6 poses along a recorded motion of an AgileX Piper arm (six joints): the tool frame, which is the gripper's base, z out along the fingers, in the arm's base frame.
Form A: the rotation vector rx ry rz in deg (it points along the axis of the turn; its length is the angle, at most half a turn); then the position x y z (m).
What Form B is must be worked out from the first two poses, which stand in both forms.
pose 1, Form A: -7.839 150.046 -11.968 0.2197 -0.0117 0.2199
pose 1, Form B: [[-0.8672 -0.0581 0.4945 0.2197], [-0.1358 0.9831 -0.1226 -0.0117], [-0.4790 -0.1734 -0.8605 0.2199], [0 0 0 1]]
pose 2, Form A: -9.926 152.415 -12.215 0.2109 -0.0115 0.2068
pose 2, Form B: [[-0.8848 -0.0861 0.4579 0.2109], [-0.1579 0.9800 -0.1209 -0.0115], [-0.4383 -0.1793 -0.8808 0.2068], [0 0 0 1]]
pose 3, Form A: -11.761 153.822 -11.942 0.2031 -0.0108 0.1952
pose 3, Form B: [[-0.8933 -0.1110 0.4355 0.2031], [-0.1768 0.9777 -0.1137 -0.0108], [-0.4132 -0.1786 -0.8930 0.1952], [0 0 0 1]]
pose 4, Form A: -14.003 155.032 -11.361 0.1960 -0.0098 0.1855
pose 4, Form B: [[-0.8987 -0.1411 0.4153 0.1960], [-0.2001 0.9745 -0.1020 -0.0098], [-0.3903 -0.1748 -0.9040 0.1855], [0 0 0 1]]
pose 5, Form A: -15.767 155.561 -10.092 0.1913 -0.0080 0.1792
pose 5, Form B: [[-0.8989 -0.1662 0.4054 0.1913], [-0.2172 0.9726 -0.0828 -0.0080], [-0.3805 -0.1625 -0.9104 0.1792], [0 0 0 1]]
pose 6, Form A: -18.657 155.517 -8.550 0.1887 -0.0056 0.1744
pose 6, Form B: [[-0.8924 -0.2049 0.4020 0.1887], [-0.2478 0.9671 -0.0570 -0.0056], [-0.3771 -0.1505 -0.9139 0.1744], [0 0 0 1]]
